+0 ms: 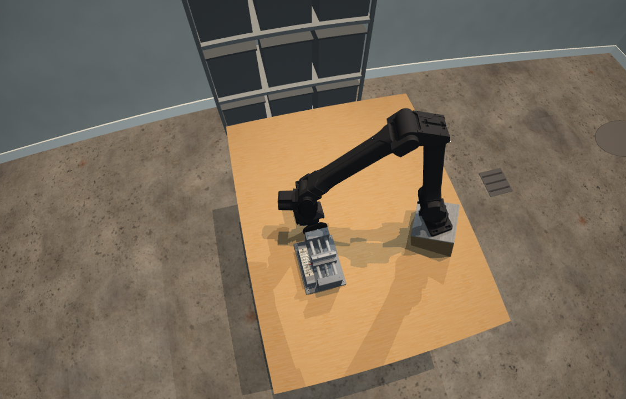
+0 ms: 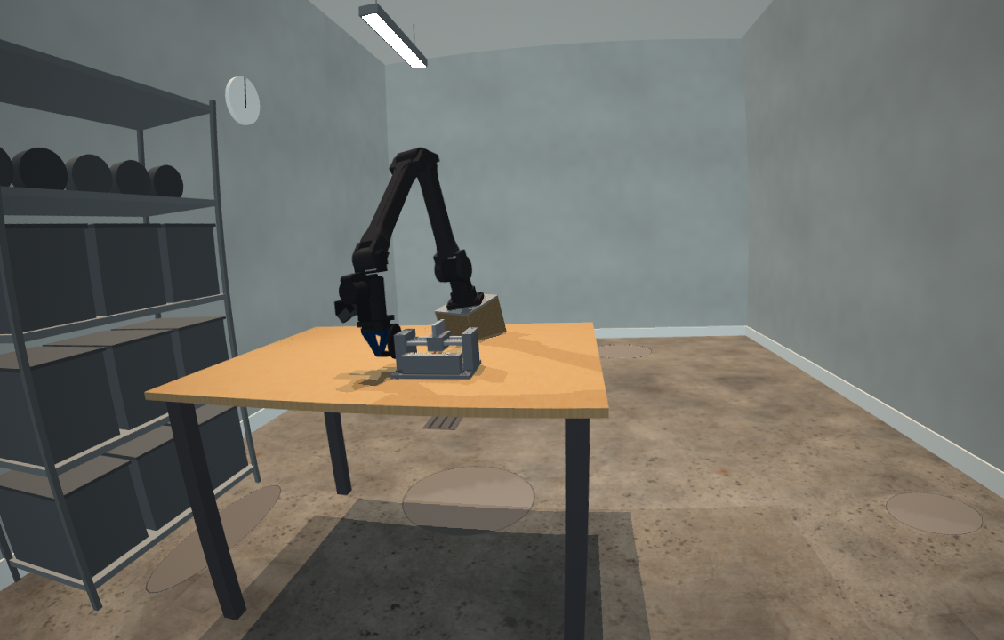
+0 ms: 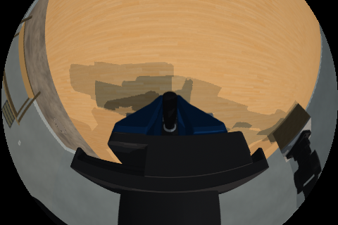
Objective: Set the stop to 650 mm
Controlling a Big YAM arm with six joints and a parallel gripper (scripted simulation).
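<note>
Right now the handwheel handle is 1 cm to the left of my hand. The rest, counted from my hand: black handwheel 3 cm to the left; then grey stop fixture 16 cm to the left, 4 cm above.
</note>
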